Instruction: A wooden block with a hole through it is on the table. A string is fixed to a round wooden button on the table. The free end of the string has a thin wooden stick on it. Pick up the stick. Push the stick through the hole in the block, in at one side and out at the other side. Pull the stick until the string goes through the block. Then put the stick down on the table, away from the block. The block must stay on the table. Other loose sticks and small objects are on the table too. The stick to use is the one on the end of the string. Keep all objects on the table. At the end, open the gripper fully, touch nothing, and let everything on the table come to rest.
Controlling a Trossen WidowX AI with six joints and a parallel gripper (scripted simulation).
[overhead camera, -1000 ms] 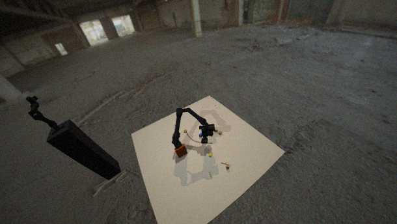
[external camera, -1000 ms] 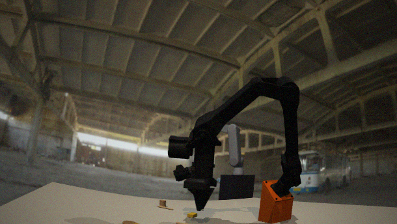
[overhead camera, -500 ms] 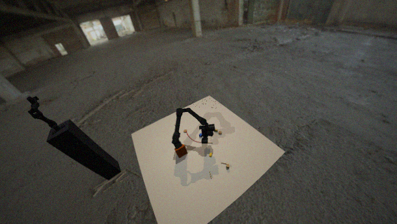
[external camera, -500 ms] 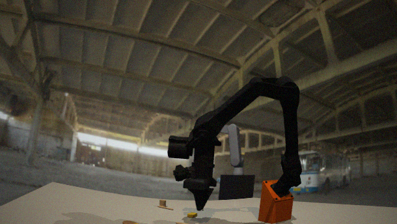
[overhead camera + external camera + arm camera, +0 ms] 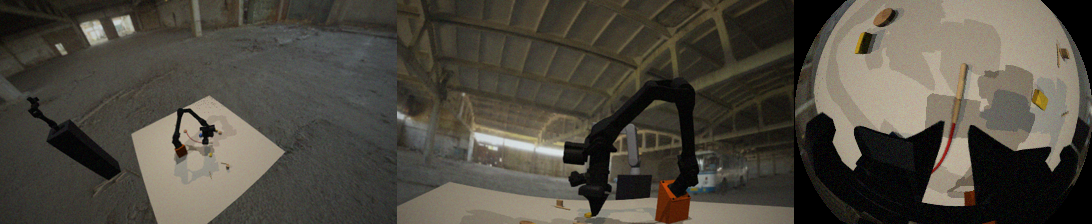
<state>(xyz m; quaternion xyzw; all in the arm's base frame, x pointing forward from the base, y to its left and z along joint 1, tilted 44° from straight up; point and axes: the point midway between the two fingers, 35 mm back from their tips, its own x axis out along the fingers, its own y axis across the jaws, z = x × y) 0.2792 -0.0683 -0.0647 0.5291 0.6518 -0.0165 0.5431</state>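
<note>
The blue block is 110 mm to the left of my gripper tip, 30 mm below it and 20 mm ahead of it. The rest, counted from my gripper tip: yellow block 140 mm to the right, 70 mm behind, 30 mm below; small wooden block 340 mm to the right, 40 mm behind, 20 mm below.
</note>
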